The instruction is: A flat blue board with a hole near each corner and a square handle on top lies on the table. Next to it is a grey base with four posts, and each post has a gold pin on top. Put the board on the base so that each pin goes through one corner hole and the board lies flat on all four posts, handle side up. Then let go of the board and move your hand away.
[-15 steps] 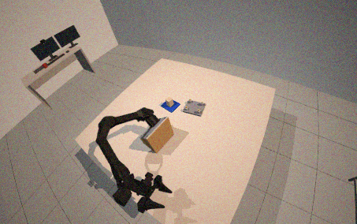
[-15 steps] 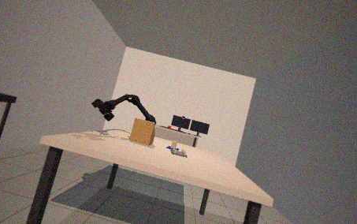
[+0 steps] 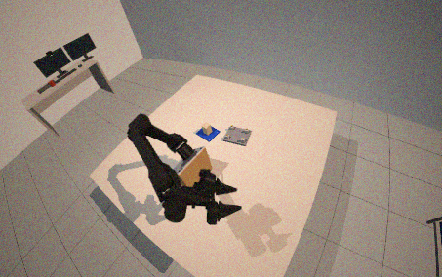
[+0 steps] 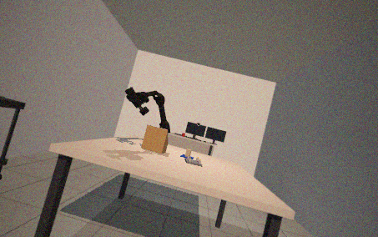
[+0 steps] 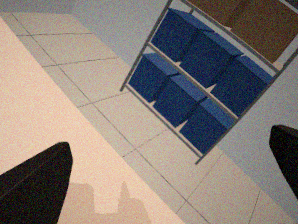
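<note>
Right now my gripper tip is 40 cm short of the blue board, 46 cm to the right of it and 30 cm above it. Round my gripper tip: grey base (45 cm ahead, 27 cm to the left, 31 cm below).
</note>
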